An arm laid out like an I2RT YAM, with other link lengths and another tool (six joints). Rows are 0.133 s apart.
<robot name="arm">
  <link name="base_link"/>
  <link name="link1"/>
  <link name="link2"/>
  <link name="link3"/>
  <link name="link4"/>
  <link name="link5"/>
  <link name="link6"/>
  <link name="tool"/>
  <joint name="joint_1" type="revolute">
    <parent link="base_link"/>
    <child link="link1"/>
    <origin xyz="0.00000 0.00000 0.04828" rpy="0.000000 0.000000 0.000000"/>
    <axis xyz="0 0 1"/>
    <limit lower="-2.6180" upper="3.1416"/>
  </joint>
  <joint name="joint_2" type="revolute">
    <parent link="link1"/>
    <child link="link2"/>
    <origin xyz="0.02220 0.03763 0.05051" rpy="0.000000 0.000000 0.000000"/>
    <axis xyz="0 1 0"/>
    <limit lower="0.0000" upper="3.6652"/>
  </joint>
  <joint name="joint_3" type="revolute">
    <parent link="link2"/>
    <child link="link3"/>
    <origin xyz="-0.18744 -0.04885 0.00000" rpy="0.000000 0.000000 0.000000"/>
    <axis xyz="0 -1 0"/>
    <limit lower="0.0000" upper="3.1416"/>
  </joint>
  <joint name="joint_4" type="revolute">
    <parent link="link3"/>
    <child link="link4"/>
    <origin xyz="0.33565 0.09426 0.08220" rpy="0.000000 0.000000 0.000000"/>
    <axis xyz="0 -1 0"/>
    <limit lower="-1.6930" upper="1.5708"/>
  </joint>
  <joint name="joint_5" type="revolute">
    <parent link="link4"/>
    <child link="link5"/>
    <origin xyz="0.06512 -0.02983 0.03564" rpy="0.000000 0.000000 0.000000"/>
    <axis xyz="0 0 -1"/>
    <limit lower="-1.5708" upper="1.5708"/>
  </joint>
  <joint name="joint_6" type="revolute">
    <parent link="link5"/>
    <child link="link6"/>
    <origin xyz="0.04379 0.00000 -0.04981" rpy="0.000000 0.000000 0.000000"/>
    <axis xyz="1 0 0"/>
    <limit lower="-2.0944" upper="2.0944"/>
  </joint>
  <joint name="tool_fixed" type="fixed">
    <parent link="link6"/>
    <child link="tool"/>
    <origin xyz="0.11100 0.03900 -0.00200" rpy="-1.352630 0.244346 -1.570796"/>
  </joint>
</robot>
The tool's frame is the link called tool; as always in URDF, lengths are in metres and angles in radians.
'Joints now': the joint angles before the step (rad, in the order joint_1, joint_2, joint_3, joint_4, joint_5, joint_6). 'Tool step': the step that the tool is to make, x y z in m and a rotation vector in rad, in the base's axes. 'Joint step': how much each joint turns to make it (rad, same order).
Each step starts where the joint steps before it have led.
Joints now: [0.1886, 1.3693, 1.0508, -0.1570, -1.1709, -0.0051]
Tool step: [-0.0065, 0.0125, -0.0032, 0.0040, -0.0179, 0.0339]
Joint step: [0.0336, 0.0149, 0.0001, 0.0335, -0.0003, 0.0003]
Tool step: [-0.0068, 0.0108, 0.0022, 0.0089, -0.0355, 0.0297]
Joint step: [0.0298, 0.0016, -0.0003, 0.0393, 0.0000, 0.0008]
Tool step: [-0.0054, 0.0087, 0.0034, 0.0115, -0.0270, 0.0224]
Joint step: [0.0240, 0.0002, 0.0001, 0.0395, -0.0001, 0.0112]
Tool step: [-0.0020, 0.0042, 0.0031, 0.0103, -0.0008, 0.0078]
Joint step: [0.0112, 0.0001, -0.0001, 0.0281, -0.0003, 0.0263]
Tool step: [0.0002, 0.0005, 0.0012, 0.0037, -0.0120, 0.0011]
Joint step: [0.0010, -0.0001, 0.0004, 0.0123, -0.0001, 0.0003]
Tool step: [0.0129, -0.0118, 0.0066, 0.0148, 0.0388, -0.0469]
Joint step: [-0.0358, -0.0054, 0.0003, 0.0244, 0.0027, 0.0690]
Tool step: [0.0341, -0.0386, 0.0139, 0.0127, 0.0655, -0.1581]
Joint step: [-0.1042, -0.0330, -0.0002, -0.0057, 0.0442, 0.0974]
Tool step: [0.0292, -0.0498, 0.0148, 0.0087, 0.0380, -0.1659]
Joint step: [-0.1217, -0.0454, 0.0002, -0.0356, 0.0393, 0.0526]
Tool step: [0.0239, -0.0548, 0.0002, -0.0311, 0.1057, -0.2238]
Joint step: [-0.1170, -0.0559, -0.0001, -0.1581, 0.1123, 0.0026]
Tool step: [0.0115, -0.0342, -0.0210, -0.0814, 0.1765, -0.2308]
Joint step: [-0.0417, -0.0415, 0.0049, -0.2201, 0.2139, -0.0088]
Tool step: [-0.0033, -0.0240, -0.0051, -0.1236, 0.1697, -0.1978]
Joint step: [0.0018, -0.0210, 0.0785, -0.2528, 0.2463, -0.0008]
